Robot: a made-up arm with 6 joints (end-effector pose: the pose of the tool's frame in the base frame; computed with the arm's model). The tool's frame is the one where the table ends. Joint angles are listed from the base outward.
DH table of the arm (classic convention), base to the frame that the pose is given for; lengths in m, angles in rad. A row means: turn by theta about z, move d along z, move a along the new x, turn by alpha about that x. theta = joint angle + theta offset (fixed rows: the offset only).
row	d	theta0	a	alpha
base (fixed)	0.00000	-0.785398	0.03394	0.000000
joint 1	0.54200	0.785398	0.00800	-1.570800
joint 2	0.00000	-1.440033	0.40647	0.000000
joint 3	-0.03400	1.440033	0.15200	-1.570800
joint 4	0.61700	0.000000	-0.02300	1.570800
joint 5	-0.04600	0.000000	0.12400	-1.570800
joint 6	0.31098	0.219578	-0.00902	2.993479
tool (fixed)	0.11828	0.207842	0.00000	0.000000
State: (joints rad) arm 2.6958 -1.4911 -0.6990 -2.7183 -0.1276 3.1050
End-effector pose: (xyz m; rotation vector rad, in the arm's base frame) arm -0.2097 0.0005 1.1359 2.2811 -0.1084 1.3207
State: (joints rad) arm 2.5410 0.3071 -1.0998 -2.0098 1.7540 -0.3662
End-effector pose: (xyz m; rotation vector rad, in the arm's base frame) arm -0.5612 0.6596 0.6227 1.6138 1.7709 -1.2393
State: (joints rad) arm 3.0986 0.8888 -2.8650 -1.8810 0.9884 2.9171
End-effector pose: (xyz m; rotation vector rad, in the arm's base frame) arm -0.9941 0.1410 1.3107 1.8628 0.4077 0.3294
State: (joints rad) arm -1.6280 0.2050 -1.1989 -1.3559 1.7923 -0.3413
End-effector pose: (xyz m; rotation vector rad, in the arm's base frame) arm -0.2925 -0.7940 0.6618 -0.3081 1.6422 -0.6823
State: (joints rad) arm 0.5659 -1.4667 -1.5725 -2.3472 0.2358 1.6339
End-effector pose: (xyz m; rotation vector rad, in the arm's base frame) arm -0.3665 -0.2173 1.4848 -0.2215 -3.0261 -0.4888
